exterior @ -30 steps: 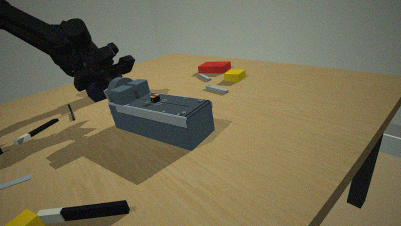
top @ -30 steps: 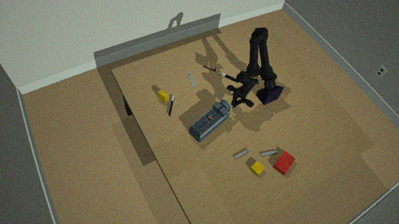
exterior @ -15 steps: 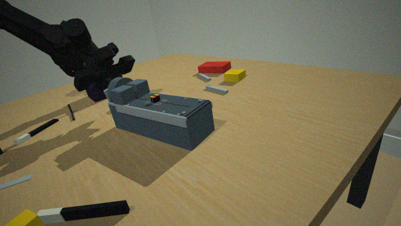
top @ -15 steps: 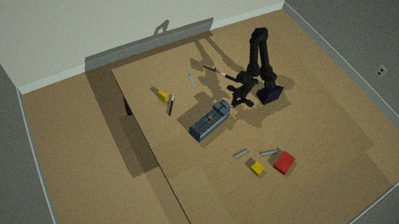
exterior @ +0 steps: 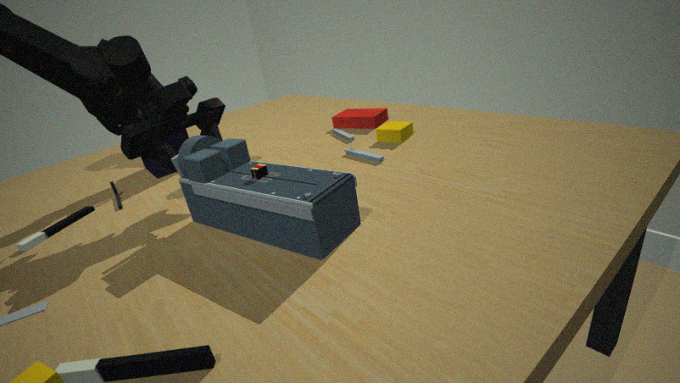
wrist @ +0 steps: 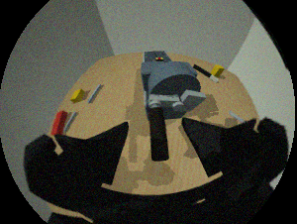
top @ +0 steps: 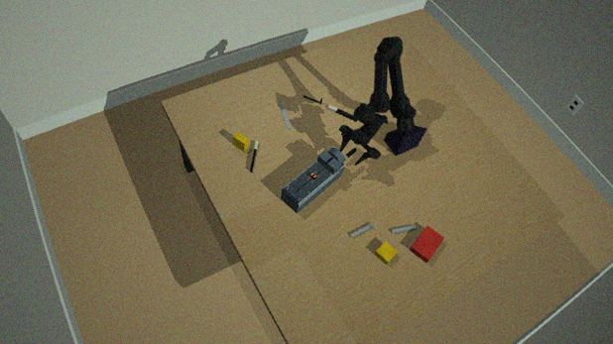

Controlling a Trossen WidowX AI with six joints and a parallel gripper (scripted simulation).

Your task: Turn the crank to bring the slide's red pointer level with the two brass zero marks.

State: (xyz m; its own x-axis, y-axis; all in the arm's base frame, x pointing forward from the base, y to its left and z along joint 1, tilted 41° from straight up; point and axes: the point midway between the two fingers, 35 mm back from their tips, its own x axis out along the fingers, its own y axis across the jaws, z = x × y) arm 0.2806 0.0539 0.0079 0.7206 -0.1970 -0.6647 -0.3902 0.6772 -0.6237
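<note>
Right now the dark crank handle is 2 cm behind my gripper tip, 2 cm above it and 1 cm to the right of it. The rest, counted from my gripper tip: red pointer (16 cm ahead, 4 cm to the left, 1 cm above); then red block (42 cm to the left, 16 cm behind, 6 cm below); then grey bar (33 cm to the right, 13 cm ahead, 7 cm below).
</note>
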